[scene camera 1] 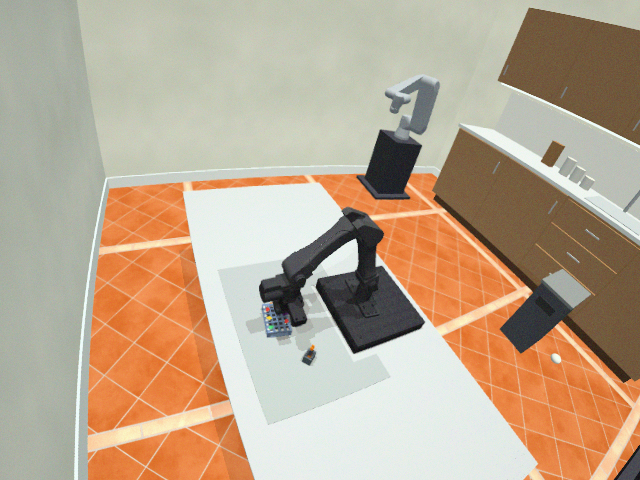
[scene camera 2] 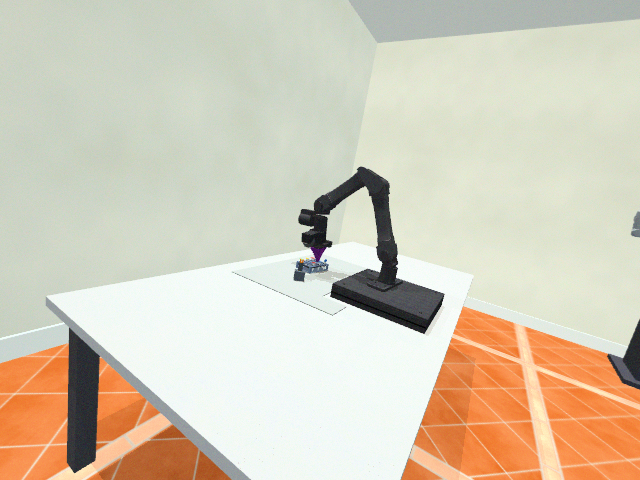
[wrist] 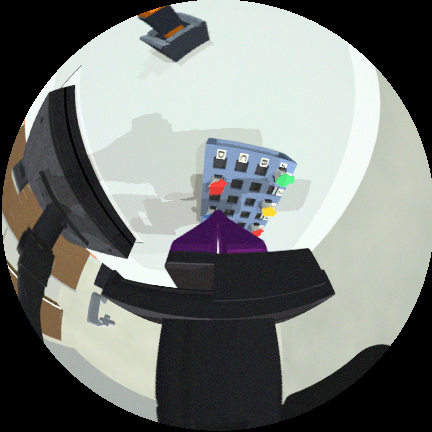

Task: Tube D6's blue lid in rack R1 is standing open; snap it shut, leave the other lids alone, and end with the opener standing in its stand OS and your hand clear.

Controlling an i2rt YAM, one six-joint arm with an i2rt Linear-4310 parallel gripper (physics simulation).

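Frame: origin at the arm's base, x ahead, y up, z right, level; centimetres.
Seen in the pictures: gripper, between the fingertips: [scene camera 1: 283,313] [scene camera 2: 317,261] [wrist: 217,214]; arm's base, origin of its link: [scene camera 1: 361,297] [scene camera 2: 385,284] [wrist: 59,211].
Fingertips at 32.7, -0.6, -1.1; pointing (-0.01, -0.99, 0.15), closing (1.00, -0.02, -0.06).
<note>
Pixels of each thing's middle, then the offset from my fingertips to it, as dx, dy, dz. Level surfaces: height alone.
- Rack R1, middle of its body: [wrist: 237,209] [scene camera 1: 276,316] [scene camera 2: 313,263] +2.2, -1.4, +0.3
- blue lid, middle of its body: [wrist: 211,217] -0.6, -0.1, +0.6
- dark opener, middle of its body: [scene camera 1: 310,352] [scene camera 2: 300,268] -4.4, +0.3, -17.5
- mat, height of its surface: dy -4.2
- white table, height of its surface: dy -4.6
Rack R1 [scene camera 1: 279,334] [scene camera 2: 316,269] [wrist: 232,157] is a blue grid block on the mat. My gripper [scene camera 2: 318,260] [wrist: 217,214] is shut and empty; its purple fingertips point down at the rack, and whether they touch it is unclear. A small part of the blue lid [wrist: 207,217] shows beside the fingertips in the wrist view, mostly hidden by them; a blue spot also shows at the rack's right in scene view 2. Its angle cannot be told. The dark opener [scene camera 1: 312,348] [scene camera 2: 301,261] [wrist: 163,21] with orange parts stands in stand OS [scene camera 1: 308,358] [scene camera 2: 299,275] [wrist: 187,45].
Other lids on the rack are red [wrist: 217,186], green [wrist: 285,180], yellow [wrist: 269,212] and a second red [wrist: 257,232]. The arm's black base [scene camera 1: 369,310] [scene camera 2: 387,299] [wrist: 85,175] stands beside the mat [scene camera 1: 320,397] on the white table [scene camera 1: 413,413].
</note>
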